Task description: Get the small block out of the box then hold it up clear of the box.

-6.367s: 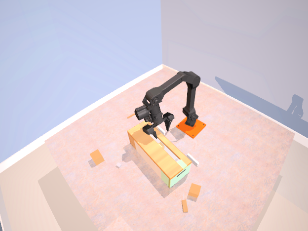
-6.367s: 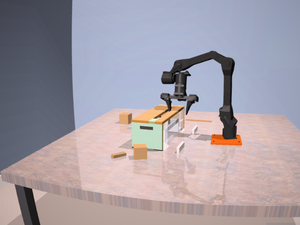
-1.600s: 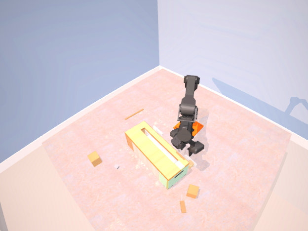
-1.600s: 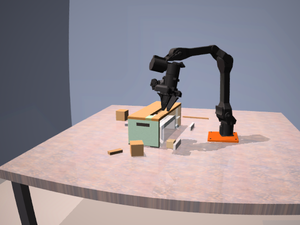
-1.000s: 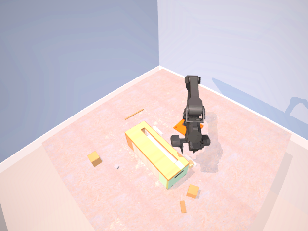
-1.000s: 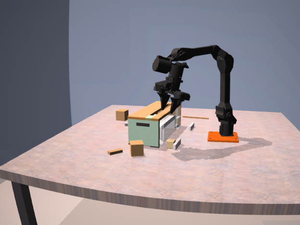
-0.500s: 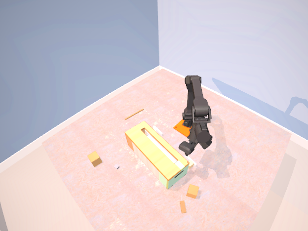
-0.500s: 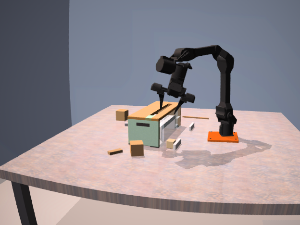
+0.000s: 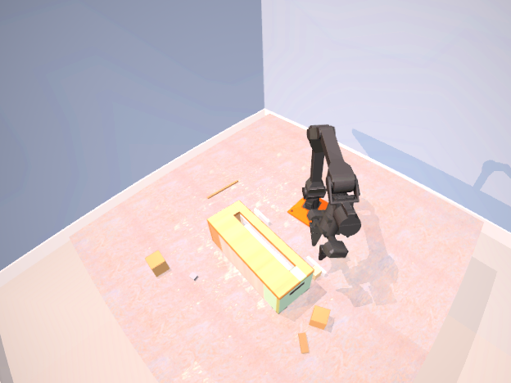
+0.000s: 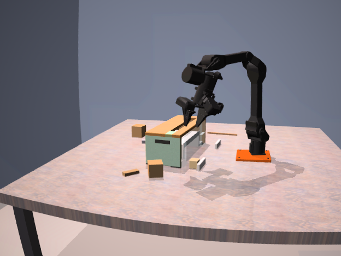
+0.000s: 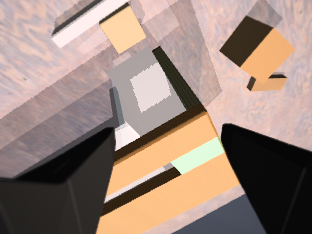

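The tan block is 14 cm below my gripper tip, 1 cm to the left of it and 1 cm behind it. Round my gripper tip: box 18 cm to the right, 10 cm below, 1 cm ahead; then thin stick 52 cm to the right, 19 cm behind, 15 cm below.
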